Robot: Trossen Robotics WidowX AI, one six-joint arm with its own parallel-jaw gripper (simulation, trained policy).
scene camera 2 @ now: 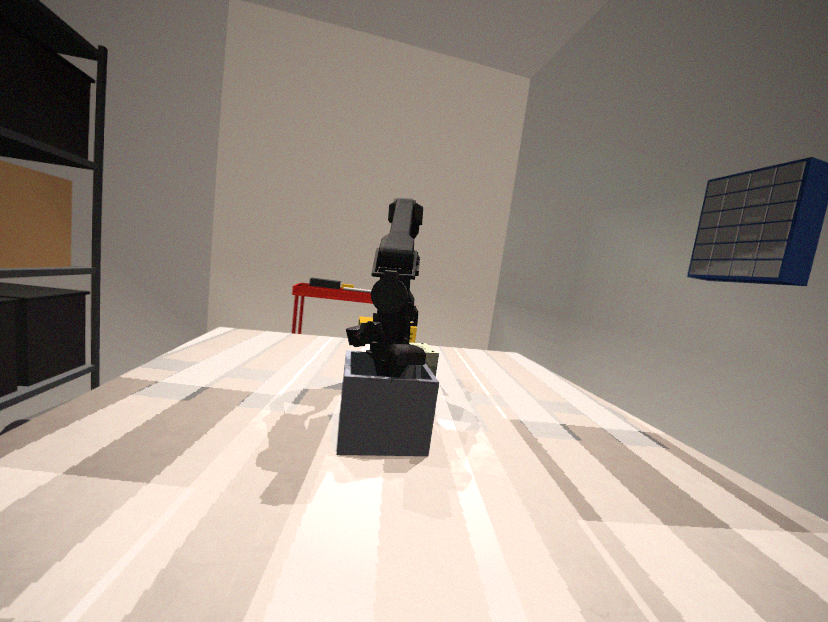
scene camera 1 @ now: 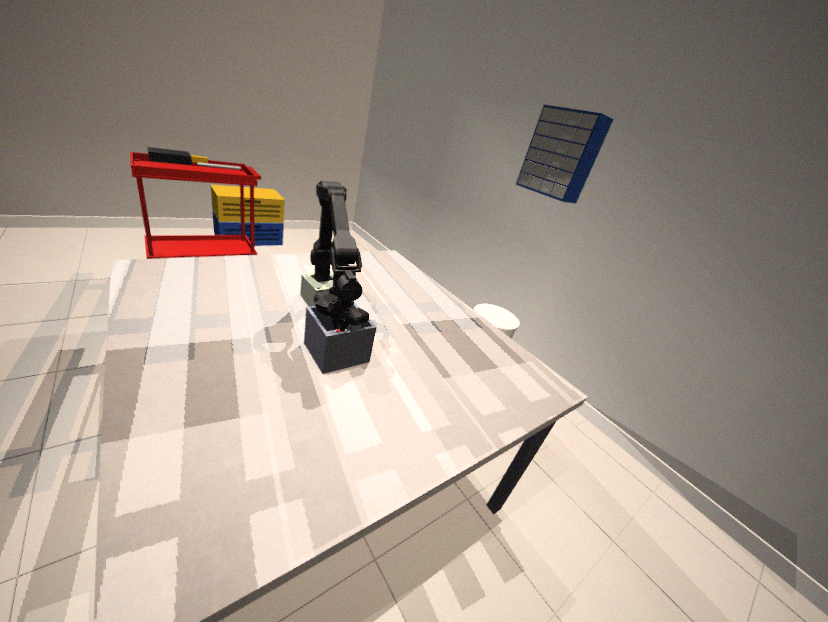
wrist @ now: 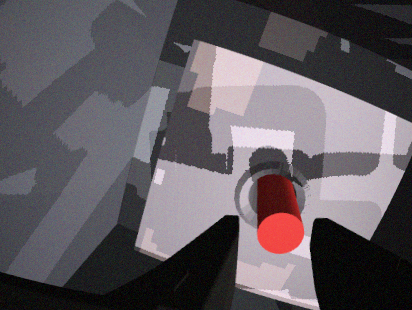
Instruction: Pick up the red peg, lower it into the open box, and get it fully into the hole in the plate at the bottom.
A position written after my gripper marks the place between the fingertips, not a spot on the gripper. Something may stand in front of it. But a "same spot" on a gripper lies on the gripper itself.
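Labels:
You'd find my gripper in scene camera 2 (384, 390), and it shows in scene camera 1 and the wrist view too. On my gripper, (wrist: 207, 265) and (scene camera 1: 340, 324) are the same spot. The dark box is there in the wrist view (93, 93), and scene camera 1 and scene camera 2 show it as well. On the dark box, (scene camera 1: 331, 352) and (scene camera 2: 353, 412) are the same spot.

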